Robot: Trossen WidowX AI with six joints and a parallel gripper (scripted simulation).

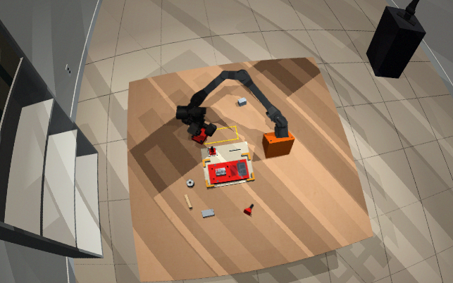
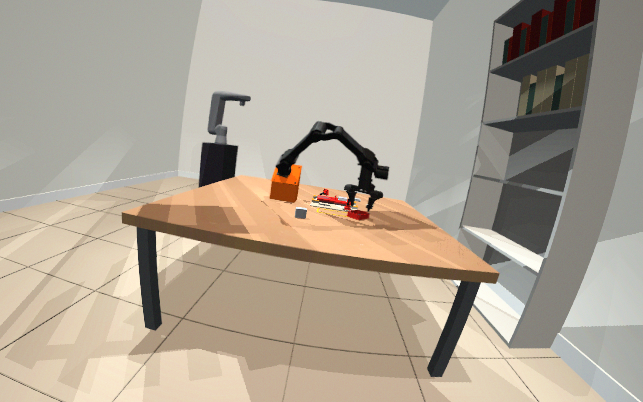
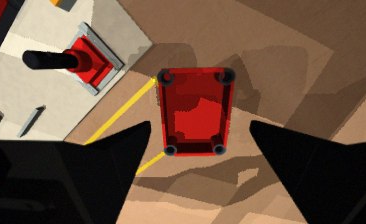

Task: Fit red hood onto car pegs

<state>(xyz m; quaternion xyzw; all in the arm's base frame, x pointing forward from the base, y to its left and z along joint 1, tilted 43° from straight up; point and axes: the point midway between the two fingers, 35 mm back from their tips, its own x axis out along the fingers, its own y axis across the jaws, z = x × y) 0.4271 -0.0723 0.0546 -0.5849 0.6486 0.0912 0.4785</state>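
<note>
The red hood lies 30 mm below my gripper tip. The rest, counted from my gripper tip: wooden dowel (390 mm to the left, 60 mm ahead, 30 mm below).
</note>
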